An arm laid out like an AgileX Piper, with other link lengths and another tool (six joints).
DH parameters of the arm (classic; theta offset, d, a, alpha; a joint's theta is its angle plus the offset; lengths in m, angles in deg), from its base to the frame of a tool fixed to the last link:
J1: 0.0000 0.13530 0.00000 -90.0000
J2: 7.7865 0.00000 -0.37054 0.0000
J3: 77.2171 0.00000 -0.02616 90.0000
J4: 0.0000 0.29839 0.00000 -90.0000
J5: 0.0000 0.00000 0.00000 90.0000
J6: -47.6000 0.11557 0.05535 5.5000
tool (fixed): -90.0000 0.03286 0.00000 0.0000
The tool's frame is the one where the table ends.
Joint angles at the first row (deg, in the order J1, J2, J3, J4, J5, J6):
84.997, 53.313, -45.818, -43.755, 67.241, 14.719
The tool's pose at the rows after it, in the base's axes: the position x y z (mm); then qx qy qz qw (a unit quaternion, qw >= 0):
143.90 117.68 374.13 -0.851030 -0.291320 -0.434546 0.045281
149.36 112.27 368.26 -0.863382 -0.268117 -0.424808 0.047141
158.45 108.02 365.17 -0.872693 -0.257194 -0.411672 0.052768
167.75 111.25 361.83 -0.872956 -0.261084 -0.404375 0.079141
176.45 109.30 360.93 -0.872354 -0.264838 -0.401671 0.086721
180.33 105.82 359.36 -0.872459 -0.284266 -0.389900 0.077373
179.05 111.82 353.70 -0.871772 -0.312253 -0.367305 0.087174
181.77 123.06 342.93 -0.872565 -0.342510 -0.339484 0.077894
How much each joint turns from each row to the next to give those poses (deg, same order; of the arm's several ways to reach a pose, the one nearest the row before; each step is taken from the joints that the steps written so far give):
-1.579, -0.001, 1.630, 0.159, -1.331, 0.397
-4.065, 0.001, 0.359, 1.995, -1.891, -0.582
-6.150, 0.000, -0.254, 3.846, -3.283, -4.655
-5.977, -0.001, 0.002, 5.022, -5.807, -6.418
-4.998, 0.001, -0.001, 3.790, -3.210, -6.031
-2.848, 0.000, 0.000, 3.145, -0.035, -6.331
-1.130, 0.420, 0.000, 5.029, -0.358, -6.325
0.003, 2.458, 0.103, 2.381, 0.270, -4.033

